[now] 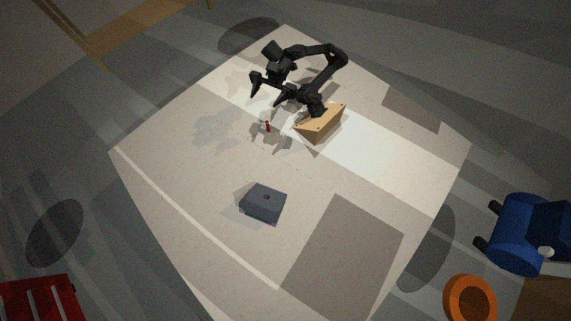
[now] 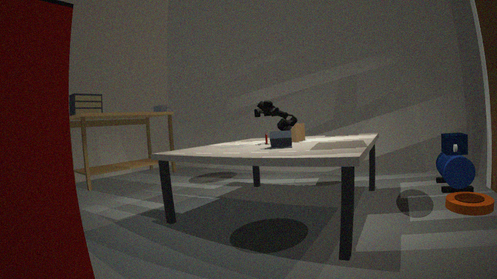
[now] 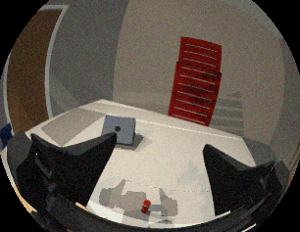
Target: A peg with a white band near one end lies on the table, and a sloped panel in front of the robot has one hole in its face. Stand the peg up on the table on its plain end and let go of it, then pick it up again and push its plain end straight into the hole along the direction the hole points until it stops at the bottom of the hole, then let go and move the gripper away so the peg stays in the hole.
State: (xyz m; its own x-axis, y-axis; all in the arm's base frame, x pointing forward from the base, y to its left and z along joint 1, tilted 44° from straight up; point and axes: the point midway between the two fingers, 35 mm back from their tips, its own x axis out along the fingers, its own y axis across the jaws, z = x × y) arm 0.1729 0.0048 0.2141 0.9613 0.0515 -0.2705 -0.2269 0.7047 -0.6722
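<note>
My gripper tip is now 170 mm above the red peg and 10 mm past it. The rest, counted from my gripper tip: sloped grey panel (240 mm ahead, 210 mm to the left, 180 mm below).
</note>
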